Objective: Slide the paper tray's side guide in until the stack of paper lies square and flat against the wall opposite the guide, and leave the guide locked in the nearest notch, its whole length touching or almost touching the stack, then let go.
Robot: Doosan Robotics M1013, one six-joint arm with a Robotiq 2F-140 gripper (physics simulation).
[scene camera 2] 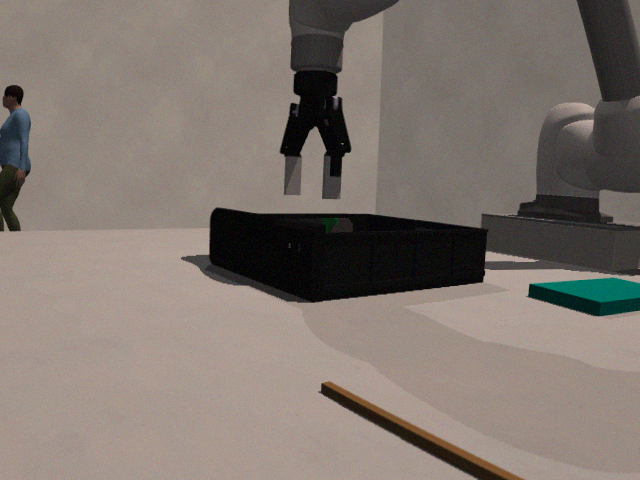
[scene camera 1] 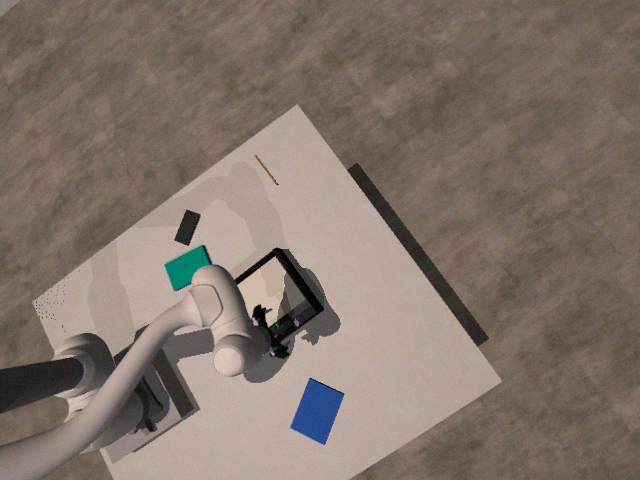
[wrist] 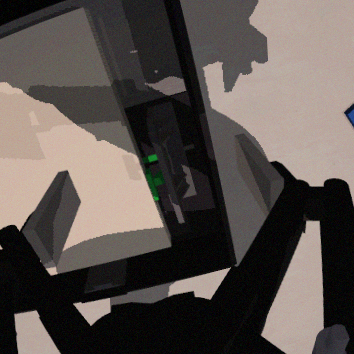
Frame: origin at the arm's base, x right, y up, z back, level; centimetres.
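Seen in the pictures: gripper, fingertip midpoint: [scene camera 2: 310,196] [scene camera 1: 278,326] [wrist: 153,169]; arm's base, link origin: [scene camera 2: 565,219] [scene camera 1: 136,402].
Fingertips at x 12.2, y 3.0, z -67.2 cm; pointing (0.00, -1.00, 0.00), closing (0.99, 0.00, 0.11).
Pixels of each thing's top centre, then the offset from my fingertips to it. "pt": a spot on its surface instead.
- black paper tray, top centre: [wrist: 46,192] [scene camera 2: 347,213] [scene camera 1: 263,304] dx -10.1, dy -2.1, dz +0.0 cm
- paper, top centre: [wrist: 41,178] [scene camera 1: 262,298] dx -13.1, dy -7.5, dz +0.5 cm
- dark side guide, surface spot: [wrist: 170,140] pt dx +1.4, dy -9.5, dz +1.8 cm
- green part, surface spot: [wrist: 152,158] pt dx -1.3, dy -10.3, dz +3.6 cm
- teal block, top centre: [scene camera 2: 608,288] [scene camera 1: 187,268] dx -44.9, dy -9.9, dz +20.4 cm
- black block, top centre: [scene camera 1: 186,227] dx -60.4, dy -10.9, dz +10.6 cm
- blue block, top centre: [scene camera 1: 316,411] dx +35.0, dy -10.9, dz +11.4 cm
- thin brown stick, top centre: [scene camera 2: 411,427] [scene camera 1: 265,169] dx -57.0, dy -11.0, dz -33.4 cm
The black paper tray [scene camera 1: 301,281] [scene camera 2: 398,258] [wrist: 205,150] stands on the table. A pale stack of paper [scene camera 1: 258,289] [wrist: 110,200] lies in it, partly in shadow. The dark side guide [wrist: 170,140], with a green part [scene camera 1: 274,326] [scene camera 2: 329,223] [wrist: 152,158], is at the stack's right edge in the wrist view, inside the right wall. Any small gap there is too dark to tell. The wall opposite the guide is out of the wrist view. My gripper [scene camera 1: 270,332] [scene camera 2: 311,196] [wrist: 153,169] is open and empty above the tray, one finger over the paper, the other beyond the right wall.
A teal block [scene camera 1: 186,268] [scene camera 2: 594,291] and a black block [scene camera 1: 187,227] lie near the tray. A blue block [scene camera 1: 317,410] [wrist: 351,114] lies on its guide side. A thin brown stick [scene camera 1: 266,169] [scene camera 2: 413,431] lies farther off. A person [scene camera 2: 14,139] stands in the background.
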